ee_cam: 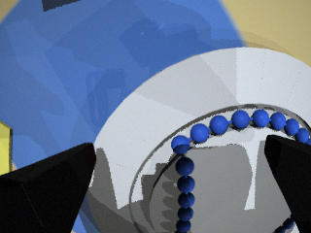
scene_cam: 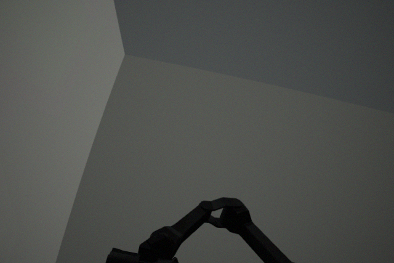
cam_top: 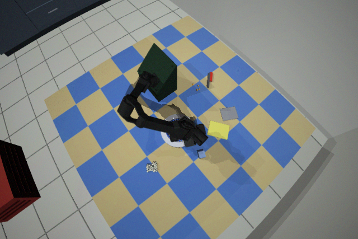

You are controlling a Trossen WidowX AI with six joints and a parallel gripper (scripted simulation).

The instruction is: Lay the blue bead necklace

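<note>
My gripper tip is now 60 mm past the round white bead board, 20 mm to the left of it and 10 mm above it. The rest, counted from my gripper tip: small blue cube (130 mm ahead, 20 mm to the left, 10 mm below); grey square (20 mm ahead, 300 mm to the left, 20 mm below); yellow pad (60 mm ahead, 180 mm to the left, 20 mm below).
</note>
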